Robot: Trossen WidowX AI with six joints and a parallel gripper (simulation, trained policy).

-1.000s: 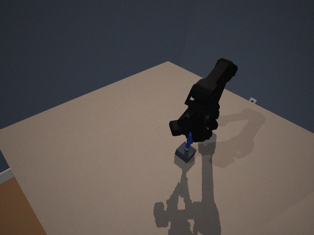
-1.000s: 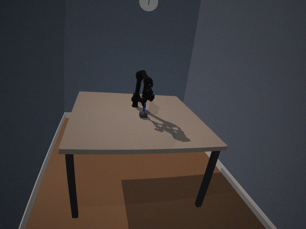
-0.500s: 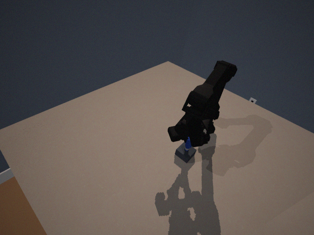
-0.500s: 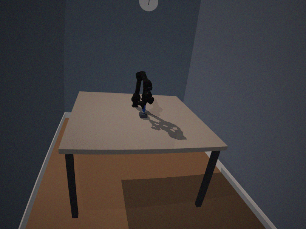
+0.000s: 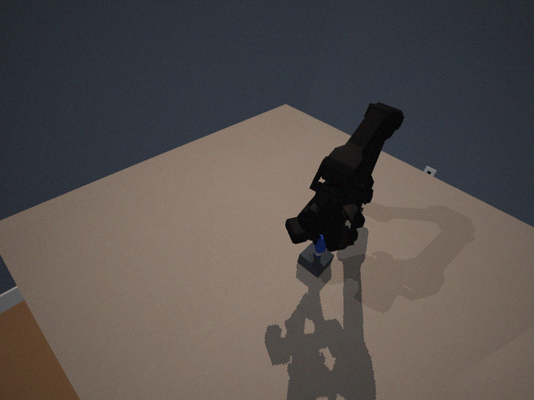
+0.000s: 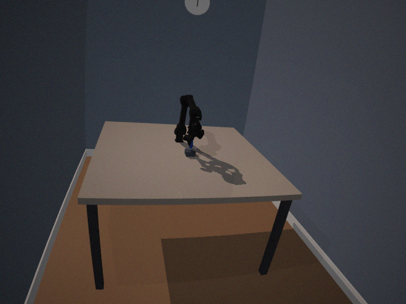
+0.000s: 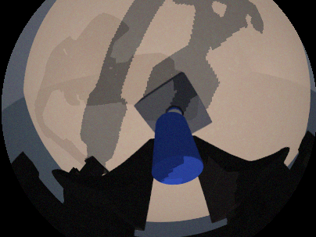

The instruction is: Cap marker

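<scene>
Now: gripper tip 1 cm below the blue cap. Round my gripper tip: dark grey holder block: 6 cm below, 1 cm to the left.
</scene>
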